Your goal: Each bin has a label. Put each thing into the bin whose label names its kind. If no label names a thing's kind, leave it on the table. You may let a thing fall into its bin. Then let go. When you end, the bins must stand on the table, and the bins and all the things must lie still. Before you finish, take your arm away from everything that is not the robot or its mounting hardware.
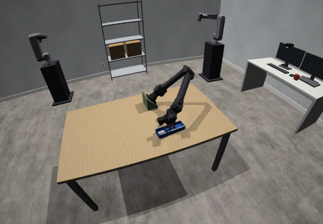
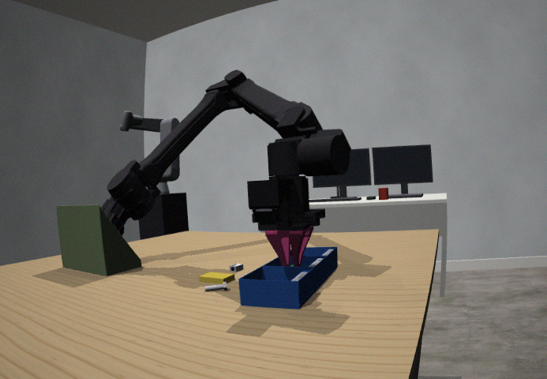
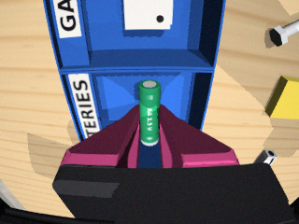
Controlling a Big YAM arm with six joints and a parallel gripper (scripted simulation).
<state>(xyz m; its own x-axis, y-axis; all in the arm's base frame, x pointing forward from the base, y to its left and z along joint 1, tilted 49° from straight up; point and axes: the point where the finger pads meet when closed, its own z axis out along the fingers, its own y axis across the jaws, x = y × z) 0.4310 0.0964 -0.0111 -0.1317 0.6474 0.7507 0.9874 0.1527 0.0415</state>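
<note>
Now: hand right at the green battery. Also, from my hand: blue three-part bin 10 mm below, 10 mm ahead; then bolt 90 mm behind, 70 mm to the right, 20 mm below; then yellow block 140 mm behind, 20 mm to the right, 20 mm below.
</note>
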